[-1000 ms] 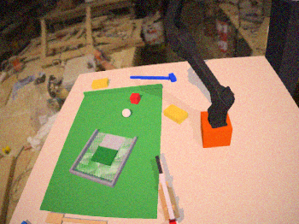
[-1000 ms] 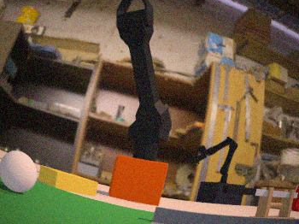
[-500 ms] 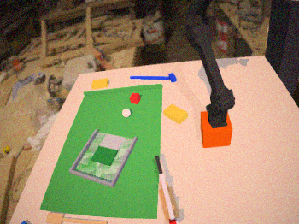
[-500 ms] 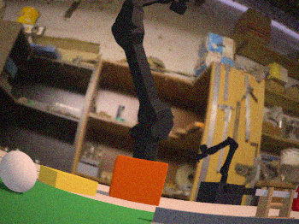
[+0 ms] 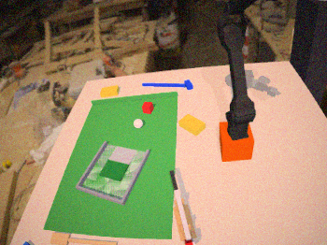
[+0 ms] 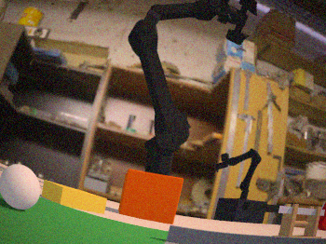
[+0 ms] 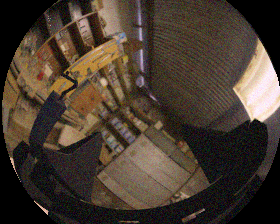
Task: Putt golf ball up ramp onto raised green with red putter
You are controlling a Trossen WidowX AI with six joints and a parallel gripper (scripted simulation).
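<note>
The red putter is 350 mm ahead of my gripper tip, 50 mm to the right of it and 650 mm below it. Round my gripper tip: blue bar (300 mm ahead, 810 mm to the right, 700 mm below); small red block (430 mm ahead, 630 mm to the right, 690 mm below); white golf ball (480 mm ahead, 530 mm to the right, 690 mm below).
</note>
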